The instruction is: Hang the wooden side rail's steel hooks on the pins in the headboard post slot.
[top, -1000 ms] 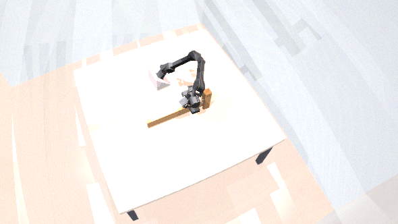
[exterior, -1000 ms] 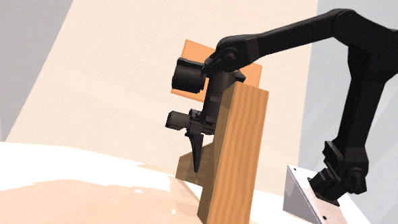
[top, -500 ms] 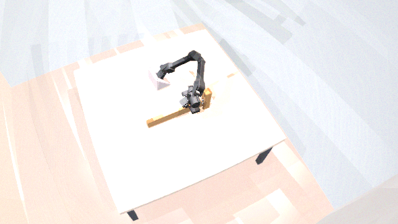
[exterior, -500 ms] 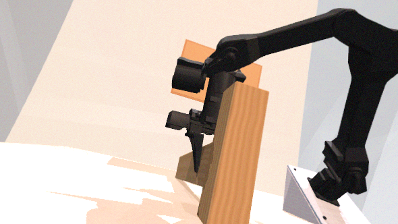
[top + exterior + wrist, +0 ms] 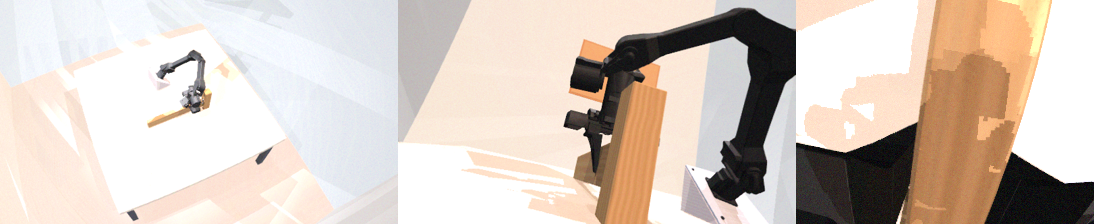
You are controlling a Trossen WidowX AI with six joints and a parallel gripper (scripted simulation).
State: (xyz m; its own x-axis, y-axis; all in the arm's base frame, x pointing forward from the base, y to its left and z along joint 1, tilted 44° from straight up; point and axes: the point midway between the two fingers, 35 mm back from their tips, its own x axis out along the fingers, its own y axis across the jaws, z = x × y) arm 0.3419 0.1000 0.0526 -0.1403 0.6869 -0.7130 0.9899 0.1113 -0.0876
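My gripper tip is now 120 mm to the right of the headboard post and 40 mm below it.
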